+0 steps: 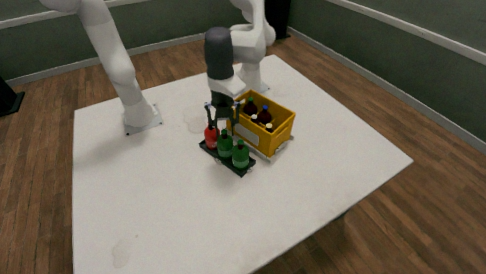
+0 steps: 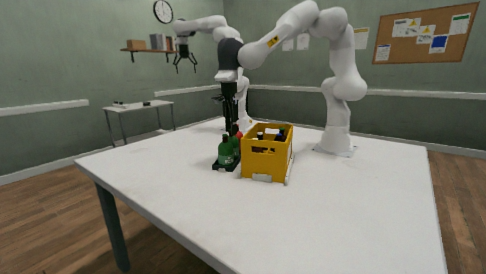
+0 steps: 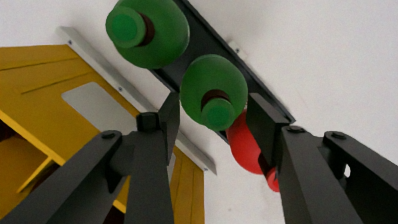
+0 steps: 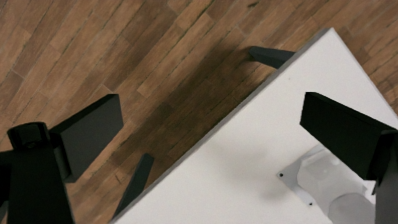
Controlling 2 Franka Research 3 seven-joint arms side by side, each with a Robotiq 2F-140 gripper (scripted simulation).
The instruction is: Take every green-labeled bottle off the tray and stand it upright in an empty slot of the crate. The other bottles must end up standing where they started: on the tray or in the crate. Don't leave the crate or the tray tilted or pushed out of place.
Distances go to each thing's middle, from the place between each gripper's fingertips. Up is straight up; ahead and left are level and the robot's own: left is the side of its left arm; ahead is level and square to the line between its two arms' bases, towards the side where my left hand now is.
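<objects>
The yellow crate (image 2: 276, 163) is 400 mm ahead of my right hand, 1080 mm to the left of it and 330 mm below it. As for the red bottle (image 3: 244, 149), my right gripper is 330 mm above it, 360 mm short of it and 850 mm to the right of it.
From my left hand, the yellow crate is 40 mm behind, 200 mm to the left and 90 mm below. I also see the red bottle, and my left gripper is 80 mm past it, 30 mm to the left of it and 90 mm above it.
</objects>
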